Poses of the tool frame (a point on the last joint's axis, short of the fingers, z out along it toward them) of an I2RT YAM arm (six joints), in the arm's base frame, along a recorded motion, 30 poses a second.
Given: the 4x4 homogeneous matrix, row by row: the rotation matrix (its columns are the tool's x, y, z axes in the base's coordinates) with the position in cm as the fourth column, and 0 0 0 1 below. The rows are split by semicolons.
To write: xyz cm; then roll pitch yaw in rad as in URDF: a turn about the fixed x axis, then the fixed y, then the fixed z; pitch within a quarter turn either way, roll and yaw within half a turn. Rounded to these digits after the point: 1 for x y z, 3 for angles.
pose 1, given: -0.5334, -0.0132, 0.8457, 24.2; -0.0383, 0.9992, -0.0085, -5.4; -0.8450, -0.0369, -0.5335, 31.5; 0, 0, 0, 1
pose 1, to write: 24.2, -5.4, 31.5, -3.073, 1.007, -3.070
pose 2, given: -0.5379, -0.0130, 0.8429, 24.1; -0.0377, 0.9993, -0.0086, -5.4; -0.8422, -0.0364, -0.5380, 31.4; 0, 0, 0, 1
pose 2, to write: 24.1, -5.4, 31.4, -3.074, 1.001, -3.072
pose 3, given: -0.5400, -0.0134, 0.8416, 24.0; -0.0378, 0.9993, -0.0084, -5.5; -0.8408, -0.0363, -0.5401, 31.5; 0, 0, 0, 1
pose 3, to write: 24.0, -5.5, 31.5, -3.074, 0.999, -3.072
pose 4, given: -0.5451, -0.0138, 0.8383, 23.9; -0.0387, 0.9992, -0.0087, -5.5; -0.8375, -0.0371, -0.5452, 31.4; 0, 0, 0, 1
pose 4, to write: 23.9, -5.5, 31.4, -3.074, 0.993, -3.071
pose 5, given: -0.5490, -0.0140, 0.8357, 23.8; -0.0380, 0.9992, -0.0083, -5.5; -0.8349, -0.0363, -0.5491, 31.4; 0, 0, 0, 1
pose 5, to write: 23.8, -5.5, 31.4, -3.076, 0.988, -3.072
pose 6, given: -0.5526, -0.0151, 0.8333, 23.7; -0.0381, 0.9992, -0.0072, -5.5; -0.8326, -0.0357, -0.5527, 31.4; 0, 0, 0, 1
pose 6, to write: 23.7, -5.5, 31.4, -3.077, 0.984, -3.073
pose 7, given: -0.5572, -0.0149, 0.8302, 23.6; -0.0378, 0.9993, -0.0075, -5.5; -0.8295, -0.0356, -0.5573, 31.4; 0, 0, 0, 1
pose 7, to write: 23.6, -5.5, 31.4, -3.078, 0.978, -3.074
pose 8, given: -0.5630, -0.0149, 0.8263, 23.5; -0.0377, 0.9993, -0.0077, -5.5; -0.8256, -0.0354, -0.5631, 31.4; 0, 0, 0, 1
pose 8, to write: 23.5, -5.5, 31.4, -3.079, 0.971, -3.075
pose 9, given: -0.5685, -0.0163, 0.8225, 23.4; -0.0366, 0.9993, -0.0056, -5.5; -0.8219, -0.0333, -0.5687, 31.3; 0, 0, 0, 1
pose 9, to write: 23.4, -5.5, 31.3, -3.083, 0.965, -3.077
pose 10, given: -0.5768, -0.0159, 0.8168, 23.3; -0.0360, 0.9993, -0.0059, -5.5; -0.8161, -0.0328, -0.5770, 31.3; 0, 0, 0, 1
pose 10, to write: 23.3, -5.5, 31.3, -3.085, 0.955, -3.079
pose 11, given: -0.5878, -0.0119, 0.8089, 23.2; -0.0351, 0.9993, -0.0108, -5.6; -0.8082, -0.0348, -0.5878, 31.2; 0, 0, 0, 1
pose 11, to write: 23.2, -5.6, 31.2, -3.083, 0.941, -3.082
